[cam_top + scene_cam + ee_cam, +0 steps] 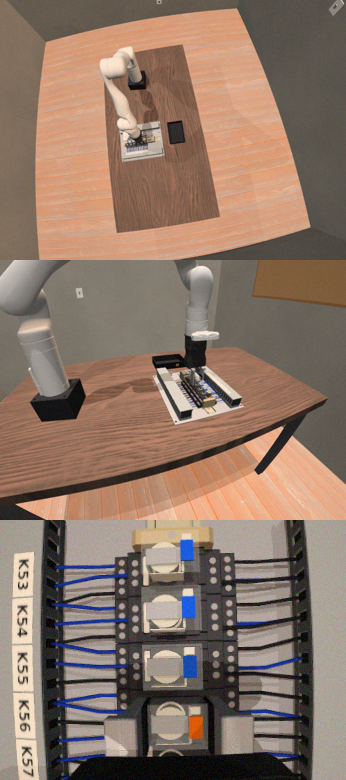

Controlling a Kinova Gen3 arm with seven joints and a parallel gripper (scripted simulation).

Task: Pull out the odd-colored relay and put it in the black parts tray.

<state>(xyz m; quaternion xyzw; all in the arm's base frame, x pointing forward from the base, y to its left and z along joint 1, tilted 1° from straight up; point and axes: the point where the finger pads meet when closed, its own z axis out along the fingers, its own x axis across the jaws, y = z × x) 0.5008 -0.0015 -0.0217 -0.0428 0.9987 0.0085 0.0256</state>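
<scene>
My hand is 10 mm above the grey relay. From my hand the other things lie so: relay panel (40 mm below, 20 mm to the left); black parts tray (290 mm to the left, 50 mm behind, 40 mm below).
</scene>
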